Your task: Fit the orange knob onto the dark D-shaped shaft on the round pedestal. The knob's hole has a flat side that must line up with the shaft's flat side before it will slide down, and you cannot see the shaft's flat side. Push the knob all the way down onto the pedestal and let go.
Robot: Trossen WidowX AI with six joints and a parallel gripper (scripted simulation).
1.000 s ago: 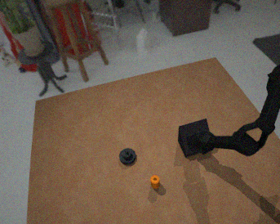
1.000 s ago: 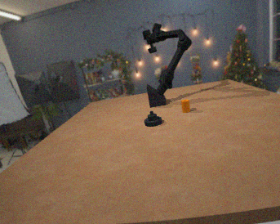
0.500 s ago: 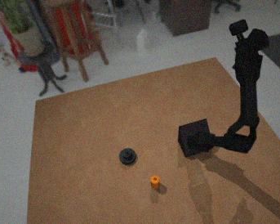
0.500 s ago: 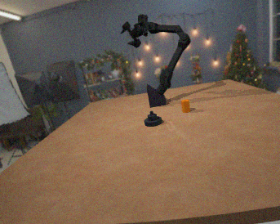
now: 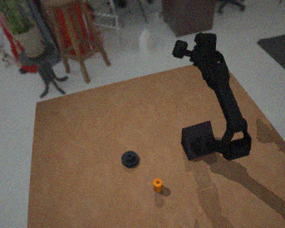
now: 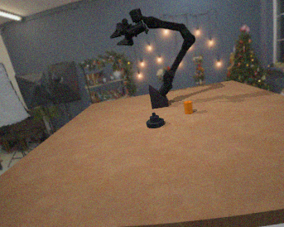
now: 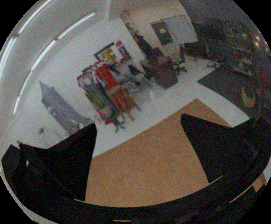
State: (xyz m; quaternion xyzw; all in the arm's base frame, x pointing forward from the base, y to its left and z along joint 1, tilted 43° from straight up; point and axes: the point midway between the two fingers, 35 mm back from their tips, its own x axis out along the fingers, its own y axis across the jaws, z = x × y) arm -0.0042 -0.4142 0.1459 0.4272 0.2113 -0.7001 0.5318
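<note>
My gripper tip is now 26 cm short of the orange knob, 37 cm to the right of it and 42 cm above it. The rest, counted from my gripper tip: round pedestal (36 cm ahead, 20 cm to the left, 42 cm below).
</note>
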